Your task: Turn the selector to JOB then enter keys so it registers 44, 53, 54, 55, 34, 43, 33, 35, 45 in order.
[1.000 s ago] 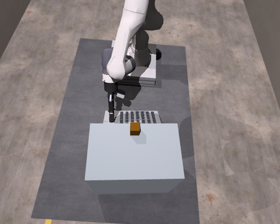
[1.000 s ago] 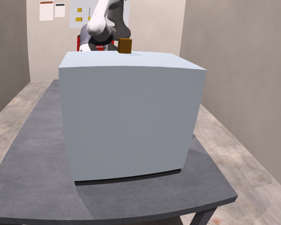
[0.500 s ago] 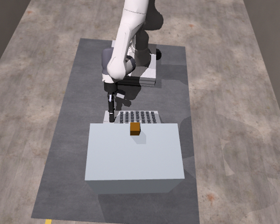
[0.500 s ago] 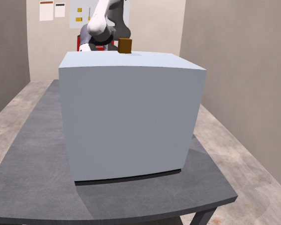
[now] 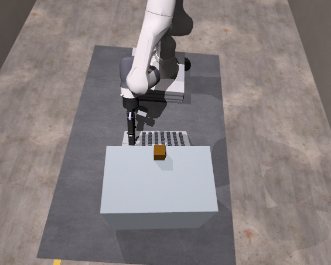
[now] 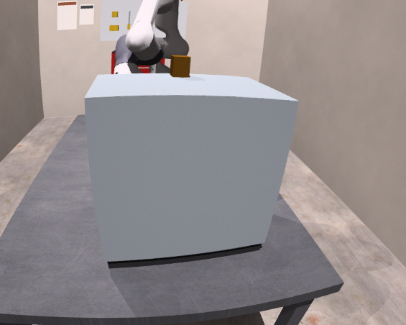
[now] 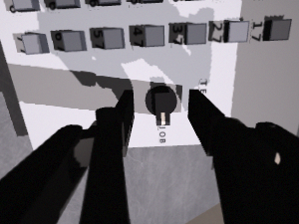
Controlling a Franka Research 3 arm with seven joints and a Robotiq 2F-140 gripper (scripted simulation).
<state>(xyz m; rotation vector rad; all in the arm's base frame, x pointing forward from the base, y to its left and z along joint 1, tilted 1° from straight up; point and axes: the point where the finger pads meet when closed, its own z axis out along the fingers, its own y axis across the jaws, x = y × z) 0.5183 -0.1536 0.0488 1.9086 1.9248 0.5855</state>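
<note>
The black selector knob lies 20 mm below my hand and 10 mm ahead of it.
</note>
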